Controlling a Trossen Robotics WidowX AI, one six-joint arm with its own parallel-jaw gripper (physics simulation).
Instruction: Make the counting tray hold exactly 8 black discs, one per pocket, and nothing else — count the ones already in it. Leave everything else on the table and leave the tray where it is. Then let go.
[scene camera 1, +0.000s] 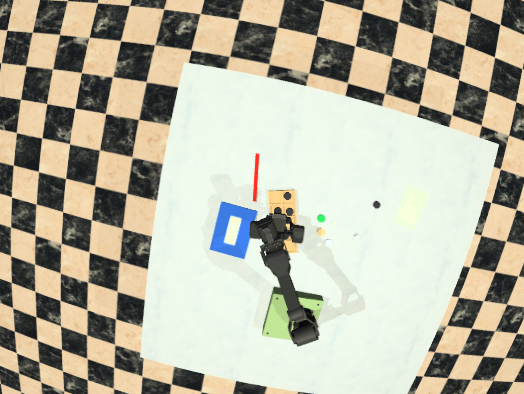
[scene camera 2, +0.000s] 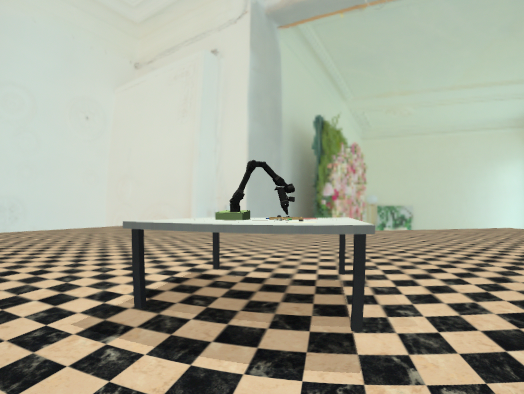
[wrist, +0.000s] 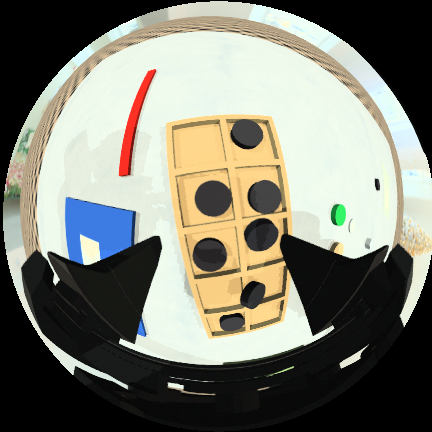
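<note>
The tan counting tray (scene camera 1: 275, 195) (wrist: 197, 145) has two columns of five pockets. In the wrist view, black discs lie in the top right pocket (wrist: 247, 133), both second-row pockets, both third-row pockets and the bottom left one. Another black disc (wrist: 253, 294) is tilted at the fourth-row divider, towards the right pocket. The top left and bottom right pockets look empty. A loose black disc (scene camera 1: 376, 204) (wrist: 377, 184) lies on the table, right of the tray. My gripper (scene camera 2: 287, 214) (wrist: 221, 241) is open and empty above the tray, its fingers wide apart; it hides part of the tray in scene camera 1.
A red strip (scene camera 1: 256, 177) (wrist: 132, 127) and a blue frame (scene camera 1: 218, 227) (wrist: 100, 215) lie left of the tray. A green disc (scene camera 1: 321, 218) (wrist: 338, 215), a tan disc (scene camera 1: 321, 231) and small whitish pieces lie right, with a pale yellow card (scene camera 1: 411, 207) farther out.
</note>
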